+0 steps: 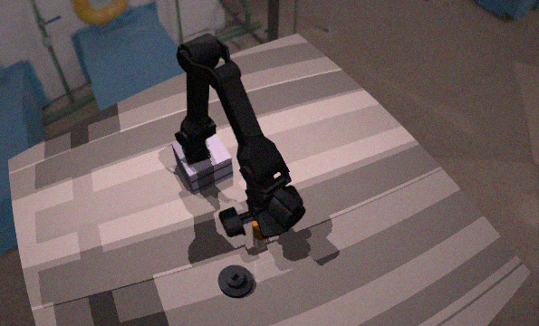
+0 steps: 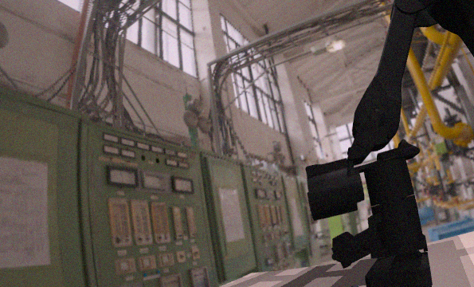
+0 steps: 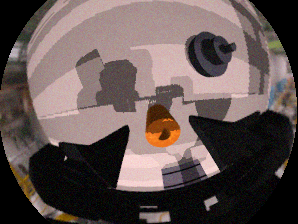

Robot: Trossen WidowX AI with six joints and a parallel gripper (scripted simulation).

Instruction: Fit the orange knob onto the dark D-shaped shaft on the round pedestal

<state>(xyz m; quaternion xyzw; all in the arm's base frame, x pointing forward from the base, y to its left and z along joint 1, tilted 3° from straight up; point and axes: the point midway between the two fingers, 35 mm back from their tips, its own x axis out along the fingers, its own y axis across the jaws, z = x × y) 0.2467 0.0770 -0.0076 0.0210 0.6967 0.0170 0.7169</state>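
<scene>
My gripper tip is now 10 mm above the orange knob. Round my gripper tip: round pedestal (100 mm ahead, 120 mm to the right, 10 mm below).
</scene>
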